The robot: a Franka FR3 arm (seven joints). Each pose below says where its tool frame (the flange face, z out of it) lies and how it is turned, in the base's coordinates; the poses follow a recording.
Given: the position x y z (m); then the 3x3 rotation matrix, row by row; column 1 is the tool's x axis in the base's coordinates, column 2 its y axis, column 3 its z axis. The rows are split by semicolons.
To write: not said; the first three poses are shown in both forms.
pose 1, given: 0.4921, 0.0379, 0.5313; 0.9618, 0.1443, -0.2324; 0.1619, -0.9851, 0.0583; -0.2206, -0.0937, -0.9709
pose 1, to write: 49.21, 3.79, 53.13, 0.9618, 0.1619, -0.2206, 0.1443, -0.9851, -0.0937
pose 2, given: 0.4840, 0.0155, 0.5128; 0.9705, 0.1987, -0.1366; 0.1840, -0.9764, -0.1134; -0.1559, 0.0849, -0.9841
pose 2, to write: 48.40, 1.55, 51.28, 0.9705, 0.1840, -0.1559, 0.1987, -0.9764, 0.0849
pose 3, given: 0.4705, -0.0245, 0.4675; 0.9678, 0.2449, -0.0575; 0.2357, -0.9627, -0.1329; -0.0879, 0.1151, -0.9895
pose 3, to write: 47.05, -2.45, 46.75, 0.9678, 0.2357, -0.0879, 0.2449, -0.9627, 0.1151
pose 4, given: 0.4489, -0.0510, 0.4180; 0.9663, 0.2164, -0.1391; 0.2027, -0.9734, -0.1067; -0.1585, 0.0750, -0.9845
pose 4, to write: 44.89, -5.10, 41.80, 0.9663, 0.2027, -0.1585, 0.2164, -0.9734, 0.0750
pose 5, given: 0.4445, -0.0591, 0.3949; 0.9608, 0.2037, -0.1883; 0.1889, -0.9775, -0.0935; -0.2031, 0.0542, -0.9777
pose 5, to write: 44.45, -5.91, 39.49, 0.9608, 0.1889, -0.2031, 0.2037, -0.9775, 0.0542
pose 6, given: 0.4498, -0.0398, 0.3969; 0.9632, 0.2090, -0.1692; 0.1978, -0.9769, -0.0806; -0.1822, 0.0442, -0.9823
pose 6, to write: 44.98, -3.98, 39.69, 0.9632, 0.1978, -0.1822, 0.2090, -0.9769, 0.0442
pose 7, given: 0.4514, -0.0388, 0.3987; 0.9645, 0.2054, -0.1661; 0.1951, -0.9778, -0.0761; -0.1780, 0.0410, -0.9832
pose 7, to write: 45.14, -3.88, 39.87, 0.9645, 0.1951, -0.1780, 0.2054, -0.9778, 0.0410
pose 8, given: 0.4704, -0.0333, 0.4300; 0.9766, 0.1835, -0.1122; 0.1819, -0.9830, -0.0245; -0.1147, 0.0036, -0.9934
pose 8, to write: 47.04, -3.33, 43.00, 0.9766, 0.1819, -0.1147, 0.1835, -0.9830, 0.0036
